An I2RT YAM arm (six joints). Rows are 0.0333 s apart.
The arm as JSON. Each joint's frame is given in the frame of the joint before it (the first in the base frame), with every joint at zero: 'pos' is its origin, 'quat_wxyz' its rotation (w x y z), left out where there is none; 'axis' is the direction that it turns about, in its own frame. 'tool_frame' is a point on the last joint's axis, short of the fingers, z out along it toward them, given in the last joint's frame.
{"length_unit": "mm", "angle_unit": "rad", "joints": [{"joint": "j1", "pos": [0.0, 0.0, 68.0], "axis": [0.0, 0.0, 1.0]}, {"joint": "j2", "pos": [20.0, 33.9, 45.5], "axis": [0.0, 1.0, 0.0]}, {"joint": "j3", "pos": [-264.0, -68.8, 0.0], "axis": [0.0, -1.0, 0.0]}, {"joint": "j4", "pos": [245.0, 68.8, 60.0], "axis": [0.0, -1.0, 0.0]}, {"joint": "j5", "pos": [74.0, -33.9, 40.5], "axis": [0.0, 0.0, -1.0]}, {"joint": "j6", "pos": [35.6, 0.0, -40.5], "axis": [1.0, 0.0, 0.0]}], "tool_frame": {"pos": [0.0, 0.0, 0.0], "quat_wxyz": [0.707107, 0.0, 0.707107, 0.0]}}
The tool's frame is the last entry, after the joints.
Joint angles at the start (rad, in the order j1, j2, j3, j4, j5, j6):
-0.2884, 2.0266, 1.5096, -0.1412, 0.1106, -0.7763
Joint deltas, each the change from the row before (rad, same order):
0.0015, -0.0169, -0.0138, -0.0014, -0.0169, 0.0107
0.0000, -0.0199, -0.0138, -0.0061, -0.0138, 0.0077
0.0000, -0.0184, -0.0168, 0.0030, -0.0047, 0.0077
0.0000, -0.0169, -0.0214, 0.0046, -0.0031, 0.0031
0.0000, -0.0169, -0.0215, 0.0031, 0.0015, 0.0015
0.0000, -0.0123, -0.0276, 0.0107, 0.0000, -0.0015
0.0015, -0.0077, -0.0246, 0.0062, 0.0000, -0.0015
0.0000, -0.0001, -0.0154, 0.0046, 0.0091, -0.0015
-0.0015, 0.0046, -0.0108, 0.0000, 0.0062, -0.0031
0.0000, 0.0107, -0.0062, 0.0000, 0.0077, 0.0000
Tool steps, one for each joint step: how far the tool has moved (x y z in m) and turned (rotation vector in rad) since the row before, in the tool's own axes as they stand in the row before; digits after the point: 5 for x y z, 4 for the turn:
-0.00053, 0.00057, -0.00470, -0.0117, -0.0139, 0.0100
-0.00014, -0.00020, -0.00568, -0.0100, -0.0095, 0.0077
0.00038, 0.00005, -0.00485, -0.0003, -0.0066, 0.0081
0.00172, 0.00136, -0.00388, -0.0022, -0.0022, 0.0031
0.00203, 0.00143, -0.00385, 0.0001, 0.0021, 0.0014
0.00379, 0.00333, -0.00171, -0.0031, 0.0034, -0.0018
0.00382, 0.00438, -0.00049, -0.0081, 0.0070, -0.0032
0.00367, 0.00310, 0.00130, -0.0006, 0.0140, -0.0023
0.00407, 0.00289, 0.00250, -0.0052, 0.0163, -0.0035
0.00353, 0.00343, 0.00409, -0.0059, 0.0175, -0.0016

